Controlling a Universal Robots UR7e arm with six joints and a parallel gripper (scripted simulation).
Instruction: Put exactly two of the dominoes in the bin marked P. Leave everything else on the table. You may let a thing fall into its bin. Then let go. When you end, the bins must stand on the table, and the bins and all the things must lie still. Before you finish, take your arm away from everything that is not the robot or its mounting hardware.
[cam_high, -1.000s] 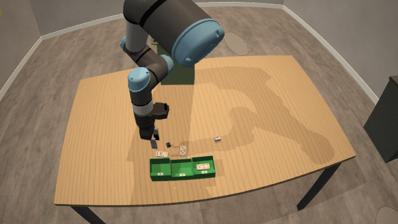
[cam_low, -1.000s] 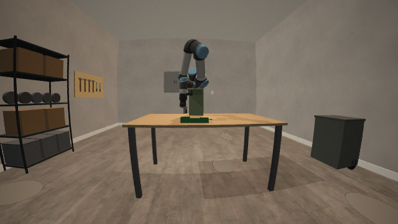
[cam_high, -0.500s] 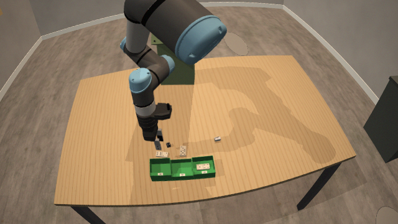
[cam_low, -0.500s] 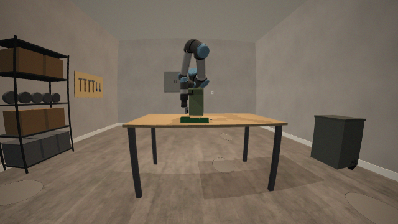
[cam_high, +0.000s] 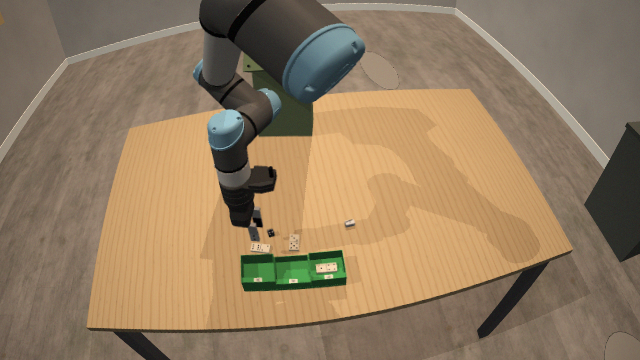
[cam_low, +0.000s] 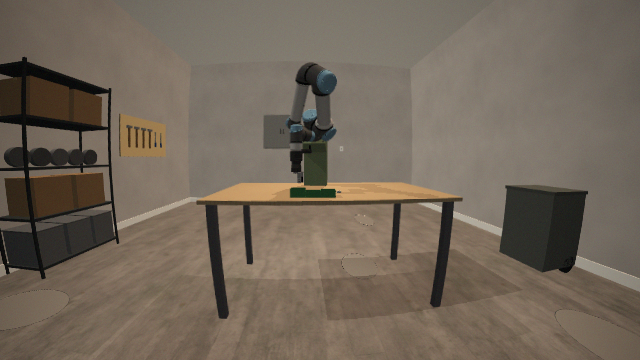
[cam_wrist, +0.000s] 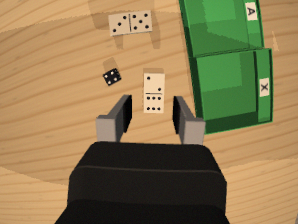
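The domino is 8 cm ahead of my hand, 17 cm to the left of it and 7 cm below it. From my hand the other things lie so: grey piece (7 cm behind, 23 cm to the left, 8 cm below); then bin marked P (9 cm ahead, 8 cm to the left, 6 cm below).
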